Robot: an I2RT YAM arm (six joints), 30 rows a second.
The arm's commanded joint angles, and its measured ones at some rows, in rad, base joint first. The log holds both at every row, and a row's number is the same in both.
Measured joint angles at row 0:
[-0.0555, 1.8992, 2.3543, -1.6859, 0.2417, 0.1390]
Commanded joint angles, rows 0 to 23:
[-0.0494, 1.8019, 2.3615, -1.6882, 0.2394, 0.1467]
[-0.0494, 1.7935, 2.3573, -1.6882, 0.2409, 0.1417]
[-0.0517, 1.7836, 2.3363, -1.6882, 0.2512, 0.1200]
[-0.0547, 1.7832, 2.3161, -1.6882, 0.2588, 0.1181]
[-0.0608, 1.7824, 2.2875, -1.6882, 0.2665, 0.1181]
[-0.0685, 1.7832, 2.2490, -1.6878, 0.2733, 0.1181]
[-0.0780, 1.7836, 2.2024, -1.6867, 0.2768, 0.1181]
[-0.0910, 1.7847, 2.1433, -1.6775, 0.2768, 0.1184]
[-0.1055, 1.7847, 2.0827, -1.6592, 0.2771, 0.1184]
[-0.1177, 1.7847, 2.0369, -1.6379, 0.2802, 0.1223]
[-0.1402, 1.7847, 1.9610, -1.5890, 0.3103, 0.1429]
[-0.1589, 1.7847, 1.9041, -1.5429, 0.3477, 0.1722]
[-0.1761, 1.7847, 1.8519, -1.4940, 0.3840, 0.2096]
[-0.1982, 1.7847, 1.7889, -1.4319, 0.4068, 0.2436]
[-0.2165, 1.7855, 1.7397, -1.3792, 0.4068, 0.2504]
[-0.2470, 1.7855, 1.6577, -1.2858, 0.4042, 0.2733]
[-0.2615, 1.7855, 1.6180, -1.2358, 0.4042, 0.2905]
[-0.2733, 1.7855, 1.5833, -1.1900, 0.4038, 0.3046]
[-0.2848, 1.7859, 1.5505, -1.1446, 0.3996, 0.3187]
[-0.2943, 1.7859, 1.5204, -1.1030, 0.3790, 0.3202]
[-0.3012, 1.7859, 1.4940, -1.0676, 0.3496, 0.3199]
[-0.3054, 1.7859, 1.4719, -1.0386, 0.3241, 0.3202]
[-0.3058, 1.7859, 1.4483, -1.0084, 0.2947, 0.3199]
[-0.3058, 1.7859, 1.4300, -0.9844, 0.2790, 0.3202]
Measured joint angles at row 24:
[-0.3061, 1.7939, 1.4891, -1.0401, 0.3492, 0.2775]
